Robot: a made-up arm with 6 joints.
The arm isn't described. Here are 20 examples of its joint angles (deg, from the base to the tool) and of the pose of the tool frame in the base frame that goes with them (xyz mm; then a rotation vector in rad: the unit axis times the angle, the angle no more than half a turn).
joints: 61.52 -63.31 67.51 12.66 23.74 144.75
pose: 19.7 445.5 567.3 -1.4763 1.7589 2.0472
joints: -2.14 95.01 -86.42 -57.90 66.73 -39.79
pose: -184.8 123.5 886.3 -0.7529 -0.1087 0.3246
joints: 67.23 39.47 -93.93 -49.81 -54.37 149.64
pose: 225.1 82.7 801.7 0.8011 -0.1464 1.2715
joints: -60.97 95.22 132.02 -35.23 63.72 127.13
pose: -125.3 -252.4 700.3 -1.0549 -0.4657 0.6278
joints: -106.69 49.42 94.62 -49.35 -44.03 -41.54
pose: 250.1 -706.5 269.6 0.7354 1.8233 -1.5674
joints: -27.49 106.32 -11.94 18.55 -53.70 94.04
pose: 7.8 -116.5 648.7 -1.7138 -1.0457 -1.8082
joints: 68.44 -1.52 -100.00 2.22 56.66 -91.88
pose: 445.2 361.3 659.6 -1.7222 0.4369 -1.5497
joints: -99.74 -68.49 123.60 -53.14 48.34 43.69
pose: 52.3 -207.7 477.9 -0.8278 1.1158 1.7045
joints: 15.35 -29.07 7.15 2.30 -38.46 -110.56
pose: 102.1 324.0 622.3 -2.0938 0.1134 -0.8046
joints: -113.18 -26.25 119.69 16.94 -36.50 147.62
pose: 97.7 -402.3 99.4 1.4995 2.6885 0.2195
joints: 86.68 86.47 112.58 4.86 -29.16 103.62
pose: 185.6 64.5 601.3 0.5015 2.1592 -1.4326
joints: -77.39 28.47 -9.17 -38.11 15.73 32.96
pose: -37.4 -553.1 595.5 0.6276 -0.5738 1.3360
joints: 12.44 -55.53 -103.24 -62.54 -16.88 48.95
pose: -87.2 229.3 707.1 -1.1076 -1.3737 -1.1322
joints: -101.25 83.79 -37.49 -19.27 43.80 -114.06
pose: -100.6 -362.8 106.8 -0.4707 -2.3022 0.0295
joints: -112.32 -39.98 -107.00 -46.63 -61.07 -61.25
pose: 95.2 -209.7 656.9 -0.1240 -0.6131 -1.8259
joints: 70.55 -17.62 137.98 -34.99 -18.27 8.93
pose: 343.4 240.3 510.9 0.6947 2.1125 -0.0510
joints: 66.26 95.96 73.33 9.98 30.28 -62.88
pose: -193.3 429.7 728.0 1.5288 -1.6050 -2.1577
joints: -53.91 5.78 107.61 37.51 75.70 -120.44
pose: -439.9 -314.3 692.2 1.3269 -0.5121 -2.0696
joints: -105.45 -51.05 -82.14 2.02 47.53 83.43
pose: 74.5 -346.6 193.3 -3.0537 0.1527 0.2921
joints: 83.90 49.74 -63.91 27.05 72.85 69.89
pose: 81.2 119.3 706.4 1.1776 0.2158 -1.0838
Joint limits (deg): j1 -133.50..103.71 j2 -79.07..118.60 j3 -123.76..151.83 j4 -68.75..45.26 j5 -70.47..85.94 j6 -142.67..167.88
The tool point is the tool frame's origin. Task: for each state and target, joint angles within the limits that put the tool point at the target. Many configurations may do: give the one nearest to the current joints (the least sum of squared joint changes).
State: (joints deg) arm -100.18 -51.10 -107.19 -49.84 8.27 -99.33
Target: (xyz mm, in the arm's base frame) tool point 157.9 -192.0 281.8
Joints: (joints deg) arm -64.95 -58.38 -64.15 -68.75 23.29 -130.97
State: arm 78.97 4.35 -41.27 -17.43 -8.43 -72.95
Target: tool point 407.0 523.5 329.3
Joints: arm 103.36 29.35 -40.80 2.67 -28.13 -62.21
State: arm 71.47 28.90 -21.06 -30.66 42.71 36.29
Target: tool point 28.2 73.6 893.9
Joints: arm 44.33 33.50 -22.43 -12.51 48.15 59.01
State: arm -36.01 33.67 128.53 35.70 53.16 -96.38
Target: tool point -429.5 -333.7 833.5
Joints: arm -36.58 16.59 145.05 23.41 61.25 -126.04
